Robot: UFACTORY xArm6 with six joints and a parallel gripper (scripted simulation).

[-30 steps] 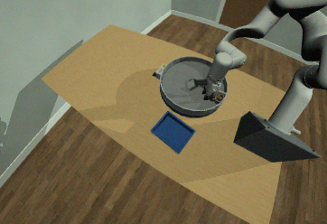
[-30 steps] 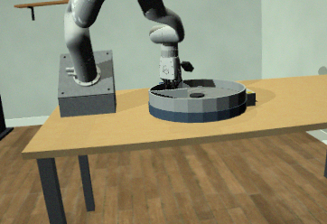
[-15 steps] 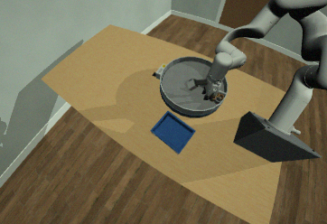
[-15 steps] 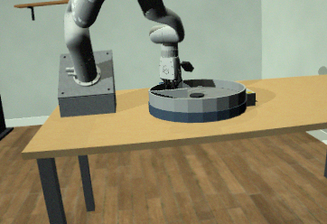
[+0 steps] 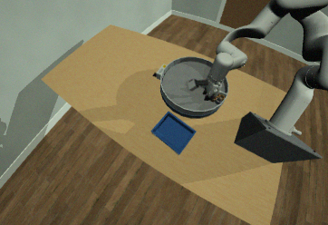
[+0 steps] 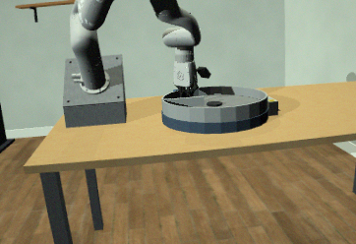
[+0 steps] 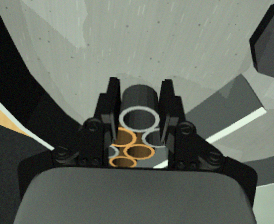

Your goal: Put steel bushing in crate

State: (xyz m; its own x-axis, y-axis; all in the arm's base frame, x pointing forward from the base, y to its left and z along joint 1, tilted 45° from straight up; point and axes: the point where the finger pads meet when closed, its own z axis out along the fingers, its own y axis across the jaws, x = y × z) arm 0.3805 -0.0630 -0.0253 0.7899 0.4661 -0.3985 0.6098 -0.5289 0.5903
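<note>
Right now my hand is 28 cm to the right of the blue crate, 5 cm short of it and 5 cm above it. The rest, counted from my hand: round grey turning table (11 cm ahead, 5 cm to the right, 3 cm below).
</note>
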